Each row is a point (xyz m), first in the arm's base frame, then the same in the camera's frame.
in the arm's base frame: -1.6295 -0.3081 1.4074
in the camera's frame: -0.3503 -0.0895 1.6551
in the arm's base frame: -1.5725 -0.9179 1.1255
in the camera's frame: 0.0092 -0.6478 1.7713
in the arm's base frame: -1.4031 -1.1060 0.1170
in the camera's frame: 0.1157 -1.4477 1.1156
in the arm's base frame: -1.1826 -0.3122 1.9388
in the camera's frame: 0.0845 0.4359 1.7855
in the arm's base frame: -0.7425 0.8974 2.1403
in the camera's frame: -0.2328 1.4534 1.0361
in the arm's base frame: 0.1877 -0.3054 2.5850
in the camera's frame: 1.2717 1.3387 1.5190
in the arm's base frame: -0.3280 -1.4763 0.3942
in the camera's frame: 1.2327 -1.1354 0.9584
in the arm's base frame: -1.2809 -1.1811 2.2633
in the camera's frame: 0.5521 0.1163 2.5265
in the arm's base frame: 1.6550 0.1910 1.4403
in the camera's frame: 2.0080 1.2570 -0.2589
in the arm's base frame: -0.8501 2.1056 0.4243
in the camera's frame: -1.2532 0.8959 -0.7143
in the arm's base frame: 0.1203 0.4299 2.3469
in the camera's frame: 0.7598 1.5891 0.9925
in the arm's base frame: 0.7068 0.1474 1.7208
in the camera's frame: 1.3089 1.1415 0.4322
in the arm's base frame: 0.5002 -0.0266 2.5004
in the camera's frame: 1.3503 1.5427 1.1520
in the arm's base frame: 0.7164 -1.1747 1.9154
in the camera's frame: 2.1074 0.4856 1.2796
